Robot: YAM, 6 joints.
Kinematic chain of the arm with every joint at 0, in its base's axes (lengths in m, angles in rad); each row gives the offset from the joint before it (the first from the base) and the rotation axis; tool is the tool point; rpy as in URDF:
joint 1: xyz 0 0 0.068 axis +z
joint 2: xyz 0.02 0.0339 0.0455 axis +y
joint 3: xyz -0.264 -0.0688 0 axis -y
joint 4: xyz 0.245 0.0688 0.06 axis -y
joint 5: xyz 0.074 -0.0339 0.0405 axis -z
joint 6: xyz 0.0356 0 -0.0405 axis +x
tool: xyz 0 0 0 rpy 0 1.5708 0
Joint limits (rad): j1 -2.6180..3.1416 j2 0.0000..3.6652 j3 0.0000..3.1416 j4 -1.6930..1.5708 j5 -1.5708..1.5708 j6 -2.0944..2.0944
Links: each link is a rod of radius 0.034 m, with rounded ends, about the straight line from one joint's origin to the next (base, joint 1, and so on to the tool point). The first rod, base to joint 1, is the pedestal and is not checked.
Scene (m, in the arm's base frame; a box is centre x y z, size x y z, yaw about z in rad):
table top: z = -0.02
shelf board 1: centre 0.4 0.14 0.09 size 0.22 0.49 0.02 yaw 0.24
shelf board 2: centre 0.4 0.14 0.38 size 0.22 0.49 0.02 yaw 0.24
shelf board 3: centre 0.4 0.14 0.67 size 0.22 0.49 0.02 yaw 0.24
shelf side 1: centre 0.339 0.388 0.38 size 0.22 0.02 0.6 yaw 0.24
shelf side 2: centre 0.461 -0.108 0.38 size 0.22 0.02 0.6 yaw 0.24
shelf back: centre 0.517 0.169 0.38 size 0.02 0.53 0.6 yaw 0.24
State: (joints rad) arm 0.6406 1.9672 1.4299 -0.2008 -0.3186 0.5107
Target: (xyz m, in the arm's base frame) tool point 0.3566 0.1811 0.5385
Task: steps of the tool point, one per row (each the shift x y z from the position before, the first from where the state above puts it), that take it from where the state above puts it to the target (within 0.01 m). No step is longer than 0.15 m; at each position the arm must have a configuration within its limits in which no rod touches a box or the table.
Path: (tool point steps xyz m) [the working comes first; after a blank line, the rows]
Joints at the target: 0.4465 1.8094 2.1108 0.0615 -0.2662 0.5107
Straight joint move there: touches shelf board 2.

1: -0.1129 -0.0102 0.0099
2: -0.1008 -0.0421 -0.0099
3: 0.0447 0.0033 0.1039
4: 0.0171 -0.0314 0.1145
5: -0.0226 -0.0568 0.1095
6: 0.0580 0.0209 0.0118
7: 0.0617 0.0153 0.0001
8: 0.0630 0.0085 -0.0119

